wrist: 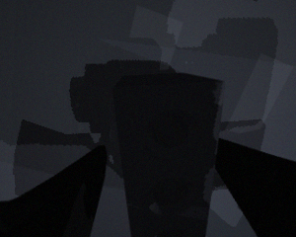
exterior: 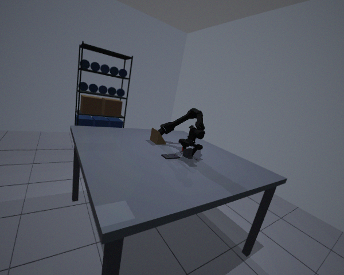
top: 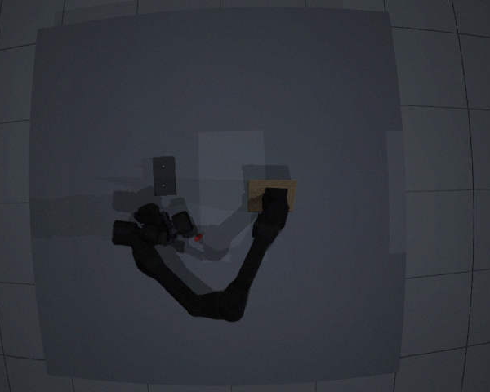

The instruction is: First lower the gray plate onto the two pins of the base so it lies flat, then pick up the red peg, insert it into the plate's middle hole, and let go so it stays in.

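Now: gripper tip 20 mm short of the dark base and 160 mm to the left of it. Round my gripper tip: gray plate (30 mm above); red peg (110 mm behind, 20 mm to the left, 30 mm above).
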